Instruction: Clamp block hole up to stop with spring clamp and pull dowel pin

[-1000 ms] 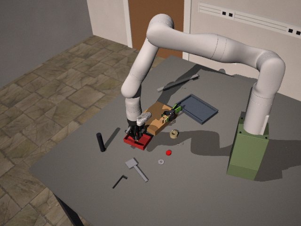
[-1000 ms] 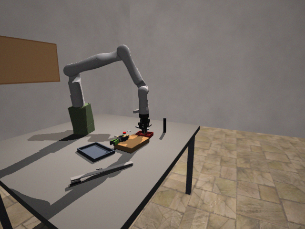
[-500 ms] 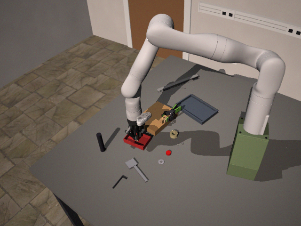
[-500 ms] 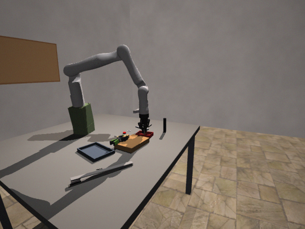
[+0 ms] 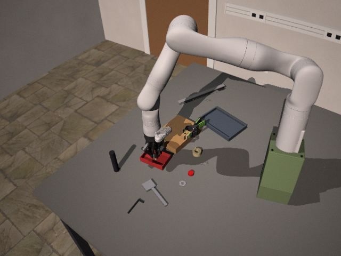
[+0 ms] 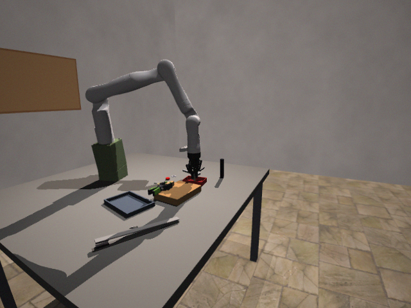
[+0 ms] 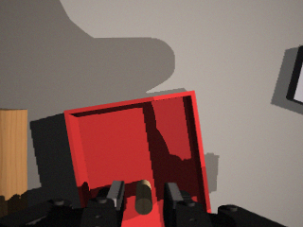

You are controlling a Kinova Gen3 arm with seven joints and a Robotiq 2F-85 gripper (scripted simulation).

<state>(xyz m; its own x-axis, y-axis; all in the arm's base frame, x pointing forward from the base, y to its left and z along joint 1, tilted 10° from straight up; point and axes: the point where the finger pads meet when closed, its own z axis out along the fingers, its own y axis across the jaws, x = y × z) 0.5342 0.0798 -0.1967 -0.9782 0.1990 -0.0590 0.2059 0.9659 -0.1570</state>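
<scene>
Right now the wooden dowel pin is 2 cm below my hand. Also, from my hand: wooden block (17 cm to the right, 7 cm behind); then red tray (4 cm below); then hammer (16 cm to the left, 9 cm behind, 4 cm below).
</scene>
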